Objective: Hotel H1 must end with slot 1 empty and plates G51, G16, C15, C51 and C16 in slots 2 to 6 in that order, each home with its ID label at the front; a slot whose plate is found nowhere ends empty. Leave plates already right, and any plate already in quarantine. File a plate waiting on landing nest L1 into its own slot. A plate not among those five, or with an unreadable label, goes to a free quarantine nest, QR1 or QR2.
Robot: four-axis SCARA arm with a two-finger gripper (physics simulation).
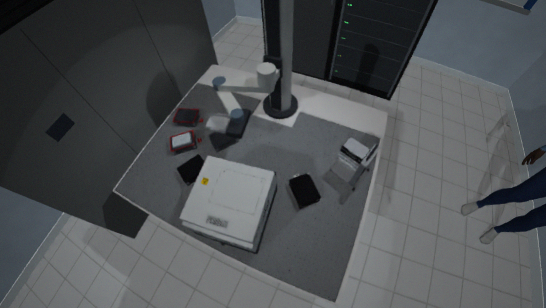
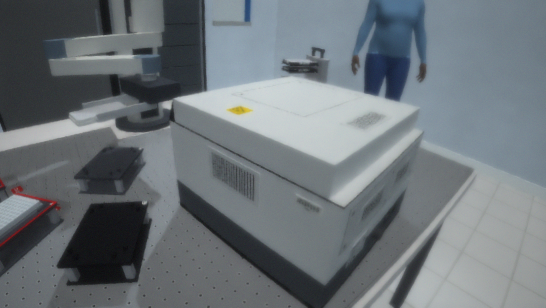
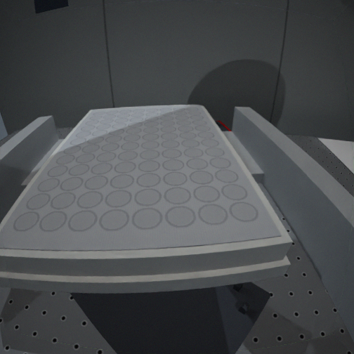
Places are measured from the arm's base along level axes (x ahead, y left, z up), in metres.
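Where they show: gripper, fingertip midpoint: [image 1: 213, 121] [image 2: 89, 112]; arm's base at its link origin: [image 1: 280, 105] [image 2: 146, 121].
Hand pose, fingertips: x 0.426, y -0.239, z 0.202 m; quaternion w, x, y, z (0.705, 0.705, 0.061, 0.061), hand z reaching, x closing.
Things, the pixels of their top centre, and the offset from my fingertips.
- white-topped plate at its top centre: [image 2: 300, 60] [image 1: 356, 147] dx -0.101, dy +0.799, dz +0.051 m
- dark nest at its top centre: [image 2: 110, 157] [image 1: 222, 135] dx -0.004, dy +0.024, dz -0.129 m
- large white instrument at its top centre: [image 2: 304, 100] [image 1: 227, 194] dx +0.376, dy +0.322, dz +0.066 m
My gripper [image 1: 217, 120] [image 2: 106, 106] [image 3: 143, 125] is shut on a white plate [image 1: 220, 126] [image 2: 97, 114] [image 3: 147, 180] with round wells, held level and raised above the bench. The plate's ID label cannot be read. The hotel [image 2: 324, 69] stands at the right of the bench, with a white-topped plate [image 1: 356, 148] at its top; its lower slots cannot be told apart. A dark nest [image 1: 223, 143] [image 2: 111, 162] stands near and lower than the held plate, bare on top. A red-edged nest [image 1: 172, 146] carries a white plate [image 1: 183, 139] [image 2: 17, 212]. Another red-edged nest [image 1: 186, 116] is bare.
A large white instrument [image 1: 232, 200] [image 2: 280, 145] stands at the front middle of the bench. A black nest [image 1: 191, 170] [image 2: 107, 235] stands left of it, another black nest [image 1: 304, 191] right of it. The arm's column [image 1: 286, 60] stands at the back. A person [image 2: 392, 35] stands beyond the bench.
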